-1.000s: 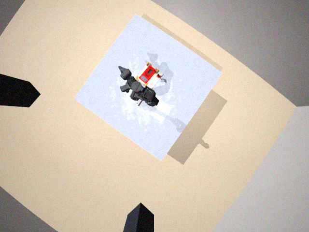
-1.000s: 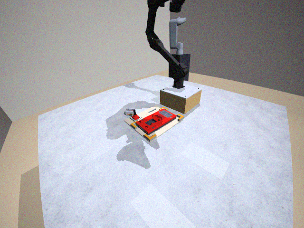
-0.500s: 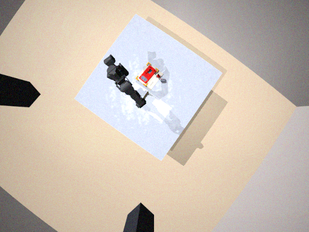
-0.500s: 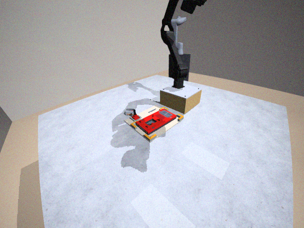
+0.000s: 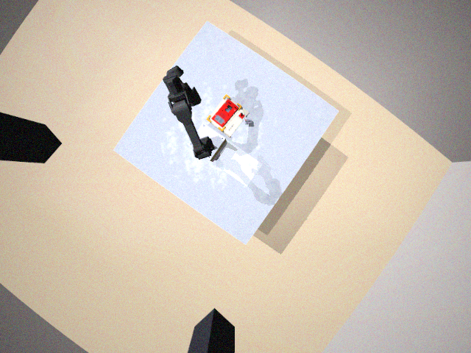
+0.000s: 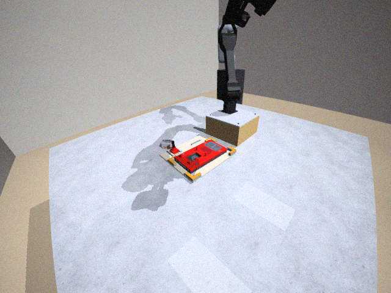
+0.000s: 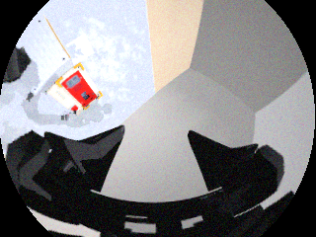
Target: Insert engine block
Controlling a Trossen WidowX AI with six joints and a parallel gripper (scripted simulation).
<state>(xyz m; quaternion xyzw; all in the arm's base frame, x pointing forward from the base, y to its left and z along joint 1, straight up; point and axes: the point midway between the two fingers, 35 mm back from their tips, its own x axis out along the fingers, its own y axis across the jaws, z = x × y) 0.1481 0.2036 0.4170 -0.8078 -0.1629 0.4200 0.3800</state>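
My gripper tip is now 490 mm above the grey engine block, 280 mm to the left of it and 190 mm short of it.
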